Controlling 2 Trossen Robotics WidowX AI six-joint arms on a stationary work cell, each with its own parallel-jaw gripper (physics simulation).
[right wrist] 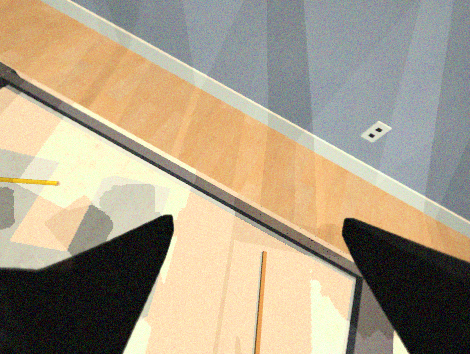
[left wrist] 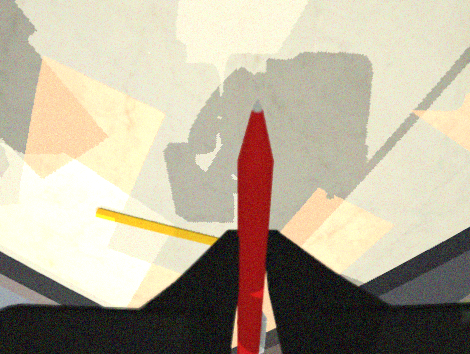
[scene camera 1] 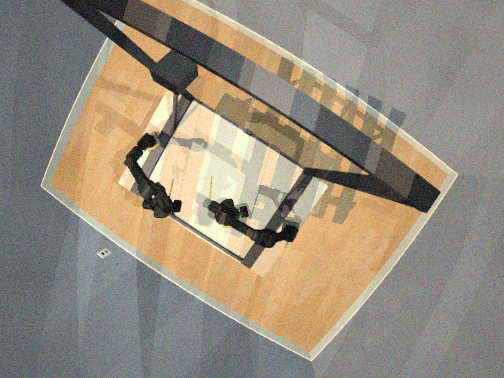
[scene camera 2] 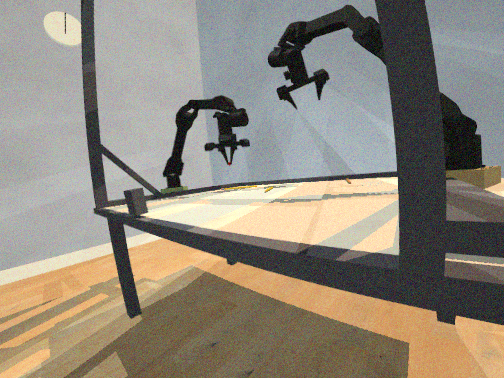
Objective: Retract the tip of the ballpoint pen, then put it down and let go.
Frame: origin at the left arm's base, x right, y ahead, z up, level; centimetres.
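Where they show: left gripper, fingertip midpoint: (left wrist: 251, 241) (scene camera 2: 229, 164); right gripper, fingertip midpoint: (right wrist: 257, 224) (scene camera 2: 307, 104); left arm's base, origin of the base link: (scene camera 1: 290, 230) (scene camera 2: 174, 187); right arm's base, origin of the base link: (scene camera 1: 151, 141) (scene camera 2: 459, 168).
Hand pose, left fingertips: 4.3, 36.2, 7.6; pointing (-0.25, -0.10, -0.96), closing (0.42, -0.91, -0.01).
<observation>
Things, the pixels of their top centre, and the offset from my left fingertips, as dx, dy, dz. Level surfaces: height alone.
- red ballpoint pen, middle of its top: (left wrist: 254, 290) -1.2, -0.7, +1.1
- table, its level: dz -11.5
- thin orange stick, middle of its top: (right wrist: 261, 302) (scene camera 1: 170, 191) +3.2, +46.6, -10.8
A red ballpoint pen (left wrist: 255, 190) is held between the fingers of my left gripper (left wrist: 251, 241) (scene camera 2: 229, 163), which is shut on it. Its grey tip points away from the fingers in the left wrist view, and a small bit of clip shows low between them. In scene camera 2 a speck of red shows at the left fingertips, which hang above the table (scene camera 2: 280, 225). My right gripper (right wrist: 257, 224) (scene camera 2: 307, 104) is open and empty, high above the table.
A yellow stick-like item (scene camera 1: 211, 187) (right wrist: 30, 181) lies on the table, and another yellow one (left wrist: 157, 226) lies near the left gripper. A thin orange stick (right wrist: 260, 300) (scene camera 1: 172, 188) lies near the right gripper. Dark frame posts (scene camera 2: 417, 150) stand at the table's edges.
</observation>
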